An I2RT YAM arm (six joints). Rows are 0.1 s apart.
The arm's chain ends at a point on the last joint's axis. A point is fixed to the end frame.
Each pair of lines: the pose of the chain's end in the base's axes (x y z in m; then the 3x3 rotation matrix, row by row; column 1 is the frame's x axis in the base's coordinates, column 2 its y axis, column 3 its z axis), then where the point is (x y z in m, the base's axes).
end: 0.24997 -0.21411 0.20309; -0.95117 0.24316 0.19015; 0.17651 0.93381 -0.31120; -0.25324 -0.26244 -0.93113
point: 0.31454 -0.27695 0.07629
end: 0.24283 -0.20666 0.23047; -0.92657 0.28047 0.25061; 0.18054 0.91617 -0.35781; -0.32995 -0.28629 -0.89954
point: 0.31511 -0.27648 0.11174
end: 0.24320 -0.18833 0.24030; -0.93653 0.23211 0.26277; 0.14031 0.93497 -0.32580; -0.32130 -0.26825 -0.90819
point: 0.31817 -0.25191 0.11974
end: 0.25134 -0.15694 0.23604; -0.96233 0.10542 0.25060; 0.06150 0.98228 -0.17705; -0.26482 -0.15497 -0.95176
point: 0.32676 -0.19549 0.10557
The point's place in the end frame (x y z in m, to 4 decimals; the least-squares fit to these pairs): -0.0404 -0.0097 0.1499
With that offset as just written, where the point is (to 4 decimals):
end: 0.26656 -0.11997 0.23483; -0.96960 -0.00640 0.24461; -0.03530 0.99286 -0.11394; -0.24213 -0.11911 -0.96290
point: 0.3425 -0.1453 0.1014
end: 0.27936 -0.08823 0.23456; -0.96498 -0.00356 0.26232; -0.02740 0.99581 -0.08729; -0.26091 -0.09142 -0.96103
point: 0.3577 -0.1099 0.1019
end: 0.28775 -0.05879 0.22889; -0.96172 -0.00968 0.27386; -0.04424 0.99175 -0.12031; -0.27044 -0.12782 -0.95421
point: 0.3677 -0.0847 0.0980
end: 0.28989 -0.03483 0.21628; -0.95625 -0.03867 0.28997; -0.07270 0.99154 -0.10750; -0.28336 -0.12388 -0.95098
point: 0.3724 -0.0576 0.0864
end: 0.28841 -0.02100 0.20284; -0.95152 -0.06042 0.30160; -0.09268 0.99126 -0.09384; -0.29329 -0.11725 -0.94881
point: 0.3726 -0.0409 0.0736
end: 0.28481 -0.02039 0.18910; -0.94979 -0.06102 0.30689; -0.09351 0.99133 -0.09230; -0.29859 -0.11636 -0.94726
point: 0.3698 -0.0401 0.0603
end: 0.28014 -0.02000 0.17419; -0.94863 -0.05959 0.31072; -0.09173 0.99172 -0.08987; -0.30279 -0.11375 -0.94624
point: 0.3656 -0.0394 0.0457
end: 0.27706 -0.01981 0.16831; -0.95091 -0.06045 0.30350; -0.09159 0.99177 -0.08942; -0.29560 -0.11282 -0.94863
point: 0.3616 -0.0391 0.0391
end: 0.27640 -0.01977 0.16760; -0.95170 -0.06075 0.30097; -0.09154 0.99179 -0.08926; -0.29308 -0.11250 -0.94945
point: 0.3606 -0.0391 0.0382
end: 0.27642 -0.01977 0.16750; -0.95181 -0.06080 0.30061; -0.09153 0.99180 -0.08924; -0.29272 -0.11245 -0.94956
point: 0.3605 -0.0391 0.0381
